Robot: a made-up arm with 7 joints.
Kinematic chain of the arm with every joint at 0, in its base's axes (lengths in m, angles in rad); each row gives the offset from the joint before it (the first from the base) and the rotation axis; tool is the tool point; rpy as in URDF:
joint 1: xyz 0.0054 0.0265 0.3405 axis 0 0.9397 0.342
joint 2: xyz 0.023 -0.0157 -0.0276 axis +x
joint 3: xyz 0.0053 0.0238 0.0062 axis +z
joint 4: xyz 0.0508 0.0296 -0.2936 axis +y
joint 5: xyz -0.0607 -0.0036 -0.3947 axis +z
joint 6: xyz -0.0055 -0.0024 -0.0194 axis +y
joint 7: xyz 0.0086 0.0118 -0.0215 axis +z
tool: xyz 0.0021 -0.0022 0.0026 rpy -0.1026 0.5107 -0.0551
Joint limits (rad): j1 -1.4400..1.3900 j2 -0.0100..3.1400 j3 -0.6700..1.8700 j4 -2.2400..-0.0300 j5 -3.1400..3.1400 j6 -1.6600..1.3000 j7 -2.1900..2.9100
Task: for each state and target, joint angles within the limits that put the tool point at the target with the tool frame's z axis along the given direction. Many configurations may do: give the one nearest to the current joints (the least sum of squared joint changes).
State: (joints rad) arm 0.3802 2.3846 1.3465 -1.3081 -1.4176 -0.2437 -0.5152
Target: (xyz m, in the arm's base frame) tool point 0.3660 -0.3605 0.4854 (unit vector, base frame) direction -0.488 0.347 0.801
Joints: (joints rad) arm 0.4080 3.0041 1.1109 -1.8386 -1.4022 -0.9976 -0.9378
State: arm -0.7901 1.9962 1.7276 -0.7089 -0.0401 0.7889 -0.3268
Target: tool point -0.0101 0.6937 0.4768 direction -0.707 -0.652 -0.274
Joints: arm -1.1816 1.3433 1.8353 -0.9899 0.2770 0.7164 -0.1701
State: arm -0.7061 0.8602 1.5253 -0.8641 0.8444 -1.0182 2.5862
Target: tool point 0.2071 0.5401 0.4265 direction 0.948 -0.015 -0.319
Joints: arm -0.6849 0.5215 1.3353 -1.7569 0.8760 -0.8060 2.5724
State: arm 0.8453 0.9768 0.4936 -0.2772 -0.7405 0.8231 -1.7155
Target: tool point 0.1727 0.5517 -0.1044 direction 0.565 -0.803 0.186
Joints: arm 0.3093 0.5500 0.5467 -1.0711 -0.2650 1.1090 -1.5304
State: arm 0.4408 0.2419 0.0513 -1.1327 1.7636 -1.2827 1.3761
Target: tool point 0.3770 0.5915 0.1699 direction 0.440 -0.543 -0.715
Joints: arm -0.2195 0.9023 0.5101 -0.8789 1.9019 -1.3858 1.5817
